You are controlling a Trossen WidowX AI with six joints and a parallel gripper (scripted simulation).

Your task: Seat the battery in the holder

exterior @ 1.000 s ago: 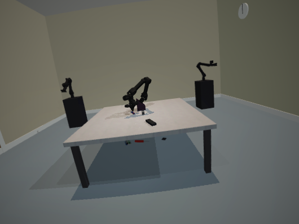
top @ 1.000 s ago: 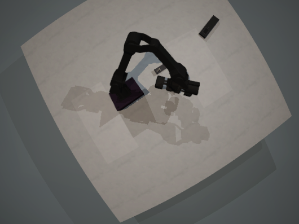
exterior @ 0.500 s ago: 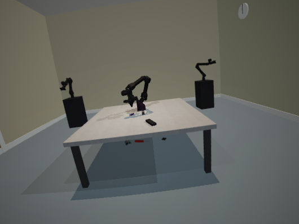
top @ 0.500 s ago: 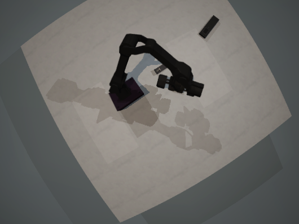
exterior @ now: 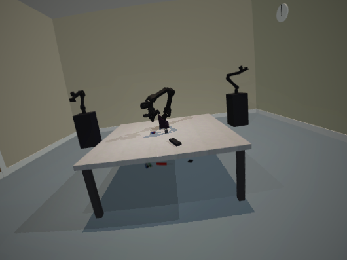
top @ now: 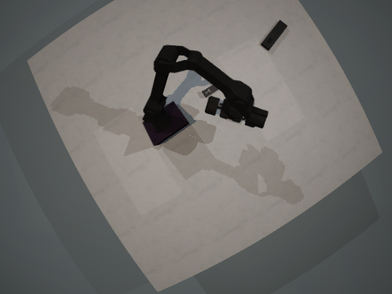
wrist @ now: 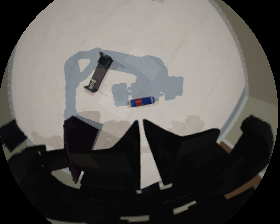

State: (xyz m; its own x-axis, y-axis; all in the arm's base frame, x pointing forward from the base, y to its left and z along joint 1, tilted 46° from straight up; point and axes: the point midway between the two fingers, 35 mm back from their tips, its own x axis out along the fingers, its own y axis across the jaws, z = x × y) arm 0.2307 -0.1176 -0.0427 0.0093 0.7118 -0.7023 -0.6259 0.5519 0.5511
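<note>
Right now my gripper tip is 110 mm above the battery, 10 mm to the left of it and 10 mm short of it. The rest, counted from my gripper tip: red screwdriver: 370 mm ahead, 310 mm below, 70 mm to the left.
</note>
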